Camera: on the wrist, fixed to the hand. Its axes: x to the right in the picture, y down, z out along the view.
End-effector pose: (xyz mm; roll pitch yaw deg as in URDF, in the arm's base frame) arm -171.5 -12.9 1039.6 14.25 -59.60 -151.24
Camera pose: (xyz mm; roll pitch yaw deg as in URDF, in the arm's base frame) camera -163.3 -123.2 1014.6 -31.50 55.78 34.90
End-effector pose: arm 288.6 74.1 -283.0 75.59 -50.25 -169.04
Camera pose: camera 353.2 -9.2 -241.2 -91.99 51.27 18.76
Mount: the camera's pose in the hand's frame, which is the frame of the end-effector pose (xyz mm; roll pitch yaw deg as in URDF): 1.7 84.7 -75.4 -22.54 -4.40 -177.55
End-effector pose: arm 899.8 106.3 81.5 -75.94 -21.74 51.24
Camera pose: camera 965.1 103.6 -11.2 52.17 18.26 -132.63
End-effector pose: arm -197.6 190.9 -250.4 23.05 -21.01 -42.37
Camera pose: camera -114.4 260.5 -283.6 -44.11 17.87 141.80
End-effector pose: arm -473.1 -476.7 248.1 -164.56 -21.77 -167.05
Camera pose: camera -479.3 -373.8 295.3 140.55 25.31 9.05
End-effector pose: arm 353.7 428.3 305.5 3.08 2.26 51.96
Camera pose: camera 283.2 482.1 234.7 -25.73 -6.52 -125.35
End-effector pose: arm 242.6 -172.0 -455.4 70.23 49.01 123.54
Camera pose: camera 136.4 -192.0 -421.1 -98.24 -47.96 -49.03
